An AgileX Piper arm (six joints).
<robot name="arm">
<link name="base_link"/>
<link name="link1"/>
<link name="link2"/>
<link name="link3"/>
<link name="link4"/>
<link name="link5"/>
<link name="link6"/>
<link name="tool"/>
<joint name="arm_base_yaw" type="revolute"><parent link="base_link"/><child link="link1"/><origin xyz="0 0 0.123"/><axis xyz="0 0 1"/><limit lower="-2.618" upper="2.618"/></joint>
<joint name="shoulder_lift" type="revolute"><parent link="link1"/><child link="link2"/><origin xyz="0 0 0"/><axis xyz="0 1 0"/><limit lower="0" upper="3.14"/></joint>
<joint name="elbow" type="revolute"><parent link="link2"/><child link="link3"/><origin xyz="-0.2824 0 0.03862"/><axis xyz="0 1 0"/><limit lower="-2.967" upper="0"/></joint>
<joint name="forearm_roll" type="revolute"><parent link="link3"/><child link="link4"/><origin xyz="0.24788 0 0.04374"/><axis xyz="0.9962 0 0.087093"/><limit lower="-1.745" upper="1.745"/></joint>
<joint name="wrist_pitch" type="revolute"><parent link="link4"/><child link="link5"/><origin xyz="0 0 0"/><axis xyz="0 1 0"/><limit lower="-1.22" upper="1.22"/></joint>
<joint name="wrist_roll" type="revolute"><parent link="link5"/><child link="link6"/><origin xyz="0.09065 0 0.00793"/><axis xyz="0.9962 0 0.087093"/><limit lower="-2.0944" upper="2.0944"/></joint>
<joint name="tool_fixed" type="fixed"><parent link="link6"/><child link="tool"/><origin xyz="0 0 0" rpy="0 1.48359 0"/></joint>
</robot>
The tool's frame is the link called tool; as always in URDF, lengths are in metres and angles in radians.
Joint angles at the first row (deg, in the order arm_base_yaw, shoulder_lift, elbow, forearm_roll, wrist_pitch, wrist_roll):
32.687 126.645 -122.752 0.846 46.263 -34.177
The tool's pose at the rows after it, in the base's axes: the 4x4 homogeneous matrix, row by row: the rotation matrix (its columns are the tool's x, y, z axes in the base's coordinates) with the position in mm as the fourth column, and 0 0 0 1 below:
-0.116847 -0.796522 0.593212 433.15; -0.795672 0.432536 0.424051 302.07; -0.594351 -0.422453 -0.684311 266.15; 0 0 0 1
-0.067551 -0.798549 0.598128 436.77; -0.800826 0.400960 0.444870 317.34; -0.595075 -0.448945 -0.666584 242.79; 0 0 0 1
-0.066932 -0.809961 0.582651 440.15; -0.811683 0.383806 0.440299 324.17; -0.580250 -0.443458 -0.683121 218.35; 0 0 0 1
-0.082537 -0.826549 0.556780 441.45; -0.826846 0.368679 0.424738 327.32; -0.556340 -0.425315 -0.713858 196.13; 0 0 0 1
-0.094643 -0.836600 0.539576 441.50; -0.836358 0.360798 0.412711 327.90; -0.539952 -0.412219 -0.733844 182.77; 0 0 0 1
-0.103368 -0.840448 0.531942 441.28; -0.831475 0.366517 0.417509 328.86; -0.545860 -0.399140 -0.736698 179.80; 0 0 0 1
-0.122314 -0.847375 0.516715 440.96; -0.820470 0.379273 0.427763 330.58; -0.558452 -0.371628 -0.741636 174.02; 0 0 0 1
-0.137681 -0.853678 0.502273 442.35; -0.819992 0.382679 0.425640 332.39; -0.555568 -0.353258 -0.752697 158.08; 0 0 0 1
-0.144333 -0.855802 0.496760 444.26; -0.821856 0.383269 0.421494 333.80; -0.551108 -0.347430 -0.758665 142.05; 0 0 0 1
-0.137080 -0.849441 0.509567 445.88; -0.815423 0.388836 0.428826 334.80; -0.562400 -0.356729 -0.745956 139.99; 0 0 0 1
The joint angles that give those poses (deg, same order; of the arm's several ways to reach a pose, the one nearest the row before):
34.795 129.776 -122.748 0.846 41.156 -36.564
35.909 132.842 -122.753 0.913 36.717 -38.252
36.274 135.601 -122.751 1.017 35.242 -38.769
36.453 137.812 -122.574 1.072 35.316 -38.904
36.498 138.908 -122.063 1.071 35.370 -38.903
36.515 139.225 -122.062 1.887 35.311 -38.903
36.515 139.850 -122.065 3.616 35.178 -38.903
36.515 141.588 -122.062 4.384 34.434 -38.903
36.515 143.382 -122.064 4.525 33.170 -38.903
36.514 143.754 -122.066 4.525 31.685 -38.903

